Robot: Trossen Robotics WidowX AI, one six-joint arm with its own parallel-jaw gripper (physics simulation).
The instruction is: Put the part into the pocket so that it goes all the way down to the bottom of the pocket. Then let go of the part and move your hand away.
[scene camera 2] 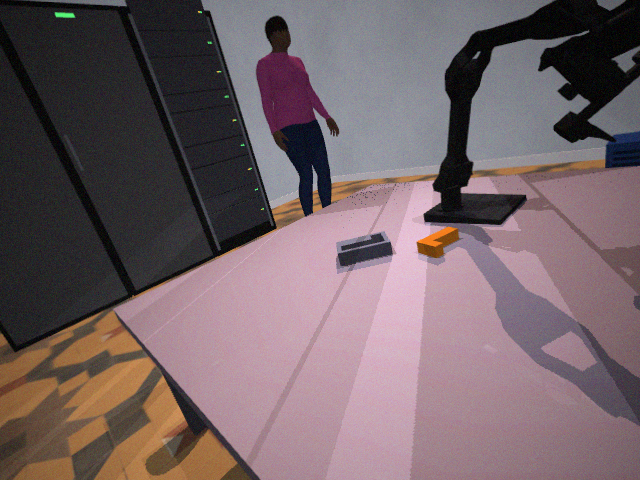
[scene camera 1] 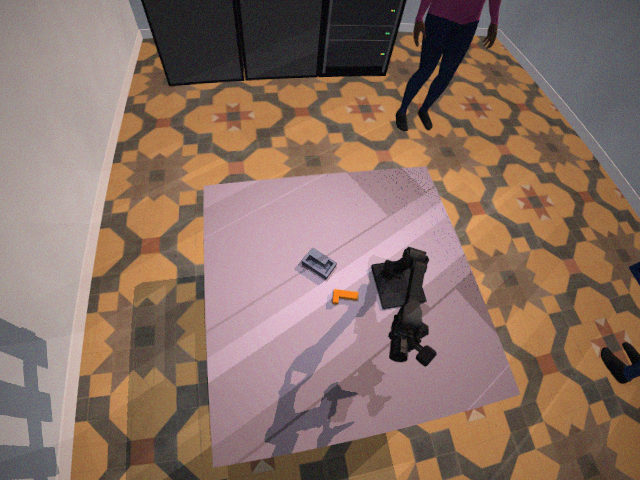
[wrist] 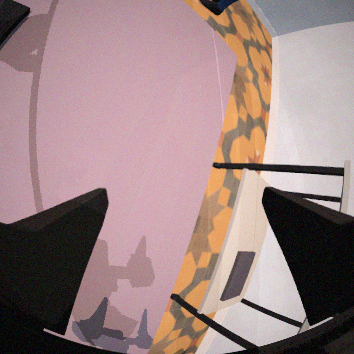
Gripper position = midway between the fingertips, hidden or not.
The gripper (wrist: 186,195) is open and holds nothing. On the table rests an orange part (scene camera 2: 432,245).
The wrist view does not show the orange part: it is out of frame.
